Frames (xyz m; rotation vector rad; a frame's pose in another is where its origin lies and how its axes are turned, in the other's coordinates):
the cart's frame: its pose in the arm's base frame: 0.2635 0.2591 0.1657 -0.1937 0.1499 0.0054
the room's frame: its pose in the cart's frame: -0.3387 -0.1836 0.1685 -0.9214 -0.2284 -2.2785
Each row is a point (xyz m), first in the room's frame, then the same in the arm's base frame.
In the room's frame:
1: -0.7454 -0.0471 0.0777
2: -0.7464 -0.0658 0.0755
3: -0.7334 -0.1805 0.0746
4: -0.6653 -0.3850 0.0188
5: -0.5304 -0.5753 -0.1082
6: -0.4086 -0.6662 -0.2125
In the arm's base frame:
1: 0.2895 0.4669 -0.1589
2: 0.2767 0.4807 -0.1605
3: 0.1980 0.5641 -0.1472
4: 0.0037 0.6684 -0.1164
5: -0.2559 0.7003 -0.0704
6: -0.4323 0.6718 -0.0252

